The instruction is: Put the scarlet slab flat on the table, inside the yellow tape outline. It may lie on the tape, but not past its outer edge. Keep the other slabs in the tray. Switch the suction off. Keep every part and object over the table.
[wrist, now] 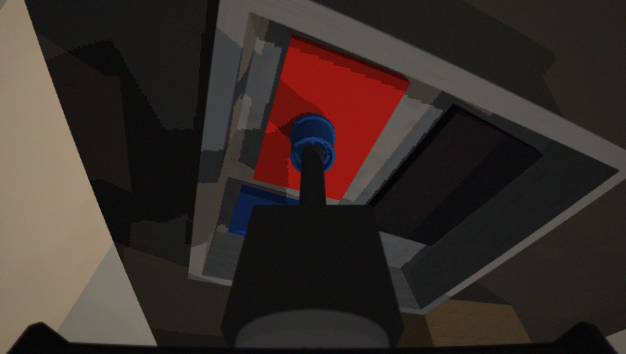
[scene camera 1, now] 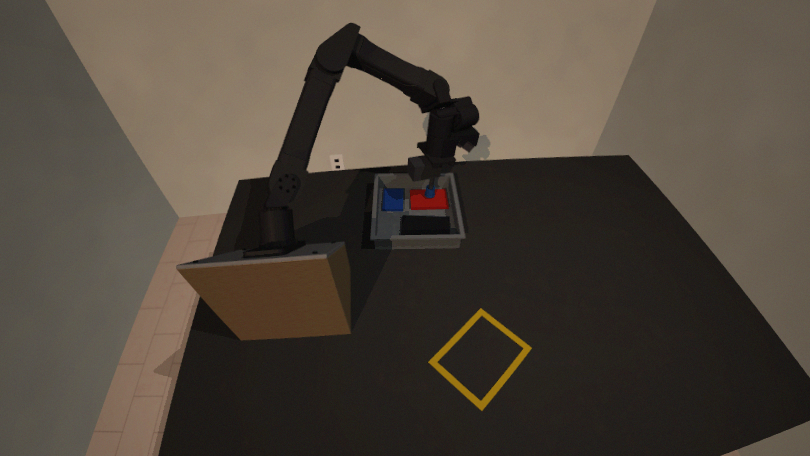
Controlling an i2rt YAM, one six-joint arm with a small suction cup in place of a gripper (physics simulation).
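Seen in the pictures: hand, tool point: (wrist: 312,135) (scene camera 1: 429,194); arm's base, link origin: (scene camera 1: 279,250).
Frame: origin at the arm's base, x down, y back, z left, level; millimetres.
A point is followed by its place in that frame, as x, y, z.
The scarlet slab (scene camera 1: 419,202) {162, -314, 256} (wrist: 350,115) {162, -363, 257} lies flat in the grey tray (scene camera 1: 425,243) {154, -302, 102} (wrist: 450,81) {125, -406, 229}, near its back wall. My blue suction cup (scene camera 1: 429,194) (wrist: 313,131) is over the slab, at its top face or very close above it; I cannot tell whether they touch. The cup is open and holds nothing. A blue slab (scene camera 1: 392,199) {163, -241, 280} (wrist: 260,200) {163, -273, 304} lies beside the scarlet one, partly hidden by my tool in the wrist view. A black slab (scene camera 1: 425,224) {163, -315, 172} (wrist: 460,170) {163, -338, 160} lies in the tray's front part. The yellow tape outline (scene camera 1: 504,330) {174, -428, -142} is on the table.
The tray's walls stand around the slabs and my cup is inside them. A wooden block (scene camera 1: 272,300) {18, 8, -95} (wrist: 475,325) {140, -112, -10} under the arm's base stands left of the outline and in front of the tray. The dark table's (scene camera 1: 623,283) {175, -772, -83} back edge runs close behind the tray.
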